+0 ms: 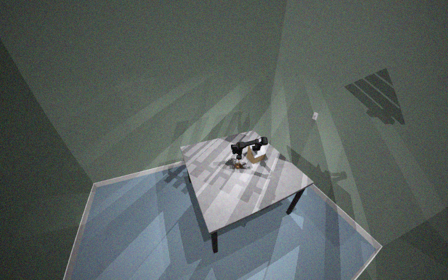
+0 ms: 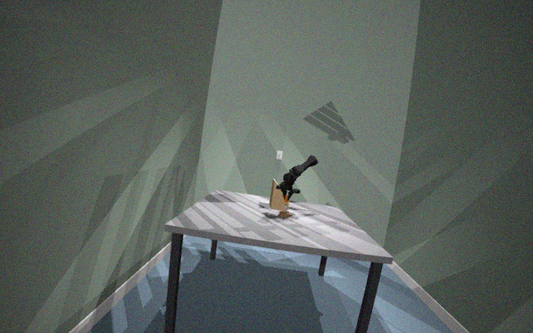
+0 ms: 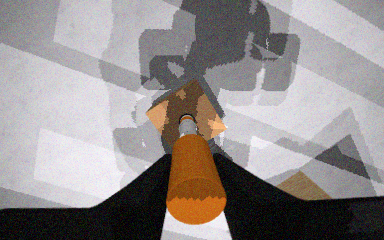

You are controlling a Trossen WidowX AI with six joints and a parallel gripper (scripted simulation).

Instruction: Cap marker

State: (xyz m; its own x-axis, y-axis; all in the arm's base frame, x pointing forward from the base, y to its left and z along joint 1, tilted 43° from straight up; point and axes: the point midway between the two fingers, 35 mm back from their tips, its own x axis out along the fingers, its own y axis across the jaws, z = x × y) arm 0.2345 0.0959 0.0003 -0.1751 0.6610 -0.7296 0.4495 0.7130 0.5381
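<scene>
Now: the holder block 11 cm below my gripper tip. The rest, counted from my gripper tip: orange cap 1 cm above.
</scene>
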